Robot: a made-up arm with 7 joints. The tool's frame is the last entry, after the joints.
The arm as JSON. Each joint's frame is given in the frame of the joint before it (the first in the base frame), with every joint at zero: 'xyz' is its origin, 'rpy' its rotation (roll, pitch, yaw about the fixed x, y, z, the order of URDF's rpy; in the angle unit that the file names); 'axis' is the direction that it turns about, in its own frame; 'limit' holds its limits. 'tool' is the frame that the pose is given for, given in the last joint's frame.
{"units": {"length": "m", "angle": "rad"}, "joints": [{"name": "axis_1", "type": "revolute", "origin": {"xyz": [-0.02, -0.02, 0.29], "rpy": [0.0, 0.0, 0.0]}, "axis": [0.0, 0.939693, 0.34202], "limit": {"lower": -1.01, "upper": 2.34}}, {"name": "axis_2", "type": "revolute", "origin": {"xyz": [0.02, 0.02, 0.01], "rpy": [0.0, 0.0, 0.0]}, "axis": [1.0, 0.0, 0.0], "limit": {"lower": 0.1, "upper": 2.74}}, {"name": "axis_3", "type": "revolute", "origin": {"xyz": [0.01, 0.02, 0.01], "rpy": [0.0, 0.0, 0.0]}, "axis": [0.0, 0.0, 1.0], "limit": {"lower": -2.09, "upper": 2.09}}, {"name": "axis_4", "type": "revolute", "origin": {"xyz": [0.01, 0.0, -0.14], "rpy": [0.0, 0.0, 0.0]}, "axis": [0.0, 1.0, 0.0], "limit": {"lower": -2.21, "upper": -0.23}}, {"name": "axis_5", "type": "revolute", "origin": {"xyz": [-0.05, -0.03, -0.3], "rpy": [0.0, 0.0, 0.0]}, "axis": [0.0, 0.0, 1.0], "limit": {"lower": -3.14, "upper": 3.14}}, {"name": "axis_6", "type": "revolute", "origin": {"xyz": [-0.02, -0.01, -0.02], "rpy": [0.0, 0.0, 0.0]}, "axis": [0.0, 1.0, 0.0], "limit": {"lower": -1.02, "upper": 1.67}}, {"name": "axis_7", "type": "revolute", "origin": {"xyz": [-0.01, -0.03, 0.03], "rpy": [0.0, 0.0, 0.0]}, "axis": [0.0, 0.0, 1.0], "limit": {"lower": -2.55, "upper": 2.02}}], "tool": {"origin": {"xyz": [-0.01, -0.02, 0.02], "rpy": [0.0, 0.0, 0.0]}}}
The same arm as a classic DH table. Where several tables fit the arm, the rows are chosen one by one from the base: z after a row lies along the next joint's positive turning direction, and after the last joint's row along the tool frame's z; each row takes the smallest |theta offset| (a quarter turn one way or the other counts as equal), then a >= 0, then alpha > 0; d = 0 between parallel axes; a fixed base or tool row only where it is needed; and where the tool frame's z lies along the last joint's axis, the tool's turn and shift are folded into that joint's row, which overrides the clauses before.
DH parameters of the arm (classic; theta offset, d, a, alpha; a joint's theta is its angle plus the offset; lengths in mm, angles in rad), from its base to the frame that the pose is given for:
base (fixed): 0 297.3 -20 -1.2218
axis_1: -1.5708 0.9 2.6 -1.5708
axis_2: 1.2218 30 -20 1.5708
axis_3: 1.5708 -130 10 -1.5708
axis_4: 0 -30 -50 1.5708
axis_5: 0 -320 -20 -1.5708
axis_6: 0 -40 -10 1.5708
axis_7: 1.1071 0 -22.4 0
tool (fixed): -1.1071 50 0 0
Joint limits (rad, base to tool): -1.01..2.34 0.1..2.74 -2.09..2.09 -2.21..-0.23 -3.14..3.14 -1.02..1.67 -2.55..2.02

